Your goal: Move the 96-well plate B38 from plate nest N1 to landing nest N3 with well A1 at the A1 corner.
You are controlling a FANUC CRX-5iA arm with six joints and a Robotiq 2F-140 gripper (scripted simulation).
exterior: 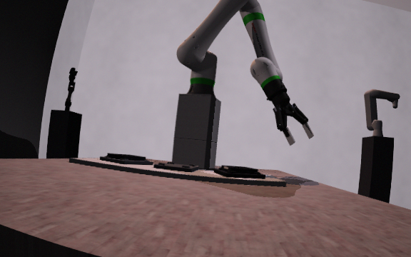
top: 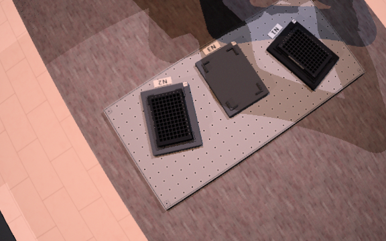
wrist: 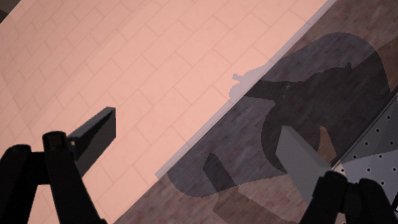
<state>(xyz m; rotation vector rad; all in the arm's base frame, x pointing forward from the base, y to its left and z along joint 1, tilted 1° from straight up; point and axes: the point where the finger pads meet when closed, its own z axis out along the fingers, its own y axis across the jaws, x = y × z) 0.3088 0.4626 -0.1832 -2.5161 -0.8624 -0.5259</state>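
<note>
Now: the plate nest N1 200 mm ahead of my hand, 250 mm to the right of it and 140 mm below it. Round my hand: N1 label 110 mm ahead, 280 mm to the right, 150 mm below; then A1 mark 80 mm ahead, 400 mm to the right, 140 mm below; then N3 label 60 mm ahead, 450 mm to the right, 150 mm below.
</note>
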